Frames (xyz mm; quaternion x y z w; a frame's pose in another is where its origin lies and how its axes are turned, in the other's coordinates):
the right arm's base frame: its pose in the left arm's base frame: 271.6 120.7 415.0 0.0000 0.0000 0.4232 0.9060
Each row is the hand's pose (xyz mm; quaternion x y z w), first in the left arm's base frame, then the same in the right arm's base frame.
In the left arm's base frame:
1: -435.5 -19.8 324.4 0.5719 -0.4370 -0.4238 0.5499
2: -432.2 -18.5 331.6 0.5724 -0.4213 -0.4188 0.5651
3: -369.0 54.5 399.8 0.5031 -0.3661 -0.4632 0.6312
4: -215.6 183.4 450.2 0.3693 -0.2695 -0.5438 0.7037
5: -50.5 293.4 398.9 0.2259 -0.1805 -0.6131 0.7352
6: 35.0 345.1 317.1 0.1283 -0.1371 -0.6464 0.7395
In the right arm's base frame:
1: -561.6 452.1 -90.6 0.3332 -0.6380 -0.6167 0.3189
2: -558.4 450.4 -83.4 0.3403 -0.6240 -0.6186 0.3348
3: -461.9 448.8 -15.2 0.3009 -0.5446 -0.6868 0.3758
4: -264.6 413.9 35.2 0.2205 -0.4005 -0.7905 0.4074
5: -74.3 357.9 -16.1 0.1283 -0.2591 -0.8666 0.4066
6: 20.2 325.5 -97.9 0.0582 -0.1785 -0.8986 0.3965

